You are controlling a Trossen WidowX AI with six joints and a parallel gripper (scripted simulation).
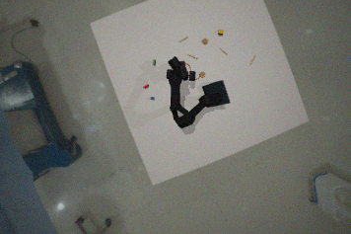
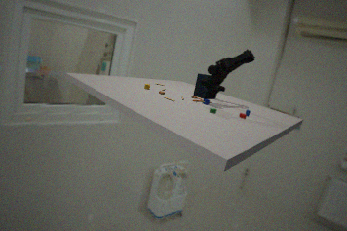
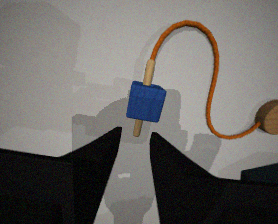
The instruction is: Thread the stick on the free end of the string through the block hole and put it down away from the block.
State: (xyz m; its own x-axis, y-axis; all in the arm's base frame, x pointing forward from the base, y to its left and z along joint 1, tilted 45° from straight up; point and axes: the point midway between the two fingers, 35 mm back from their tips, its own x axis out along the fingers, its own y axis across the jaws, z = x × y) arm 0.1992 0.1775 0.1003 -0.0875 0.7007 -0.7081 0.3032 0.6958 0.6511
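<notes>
Right now my gripper tip is 3 cm above the blue cube, 2 cm short of it and 1 cm to the left of it. From my gripper tip the other things lie so: green piece: 16 cm to the left, 15 cm ahead, 3 cm below; round wooden button: 16 cm to the right, 3 cm below, 2 cm behind; thin wooden stick: 3 cm below, 3 cm ahead, 1 cm to the right.
</notes>
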